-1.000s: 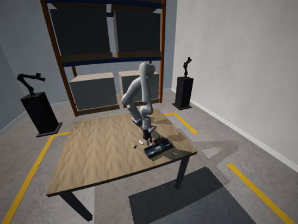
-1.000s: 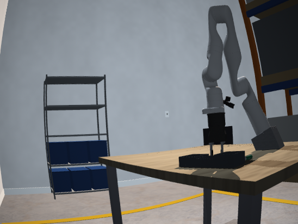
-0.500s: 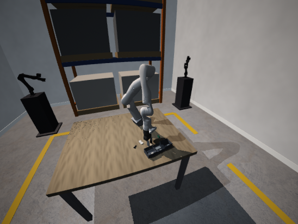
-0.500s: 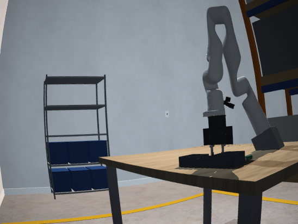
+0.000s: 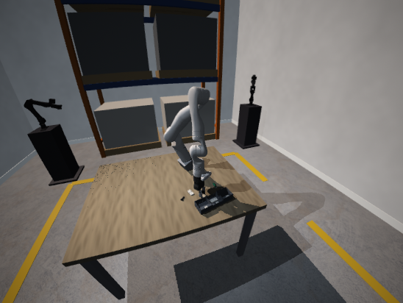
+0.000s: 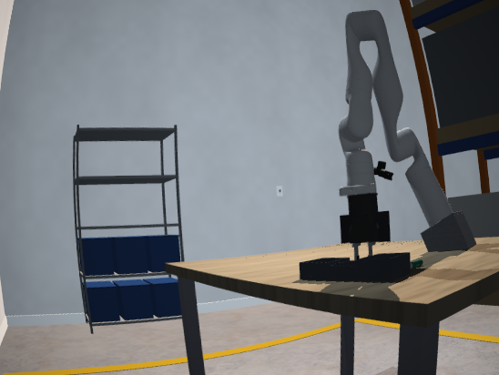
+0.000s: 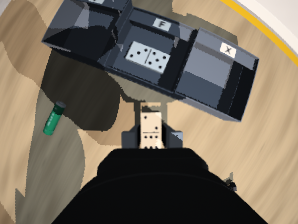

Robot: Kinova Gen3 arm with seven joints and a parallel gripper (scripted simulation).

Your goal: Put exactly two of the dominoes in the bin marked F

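Right now my hand is 60 mm past the green cylinder, 120 mm to the right of it and 10 mm above it. Also, from my hand: dark piece (10 mm behind, 140 mm to the right, 10 mm below).
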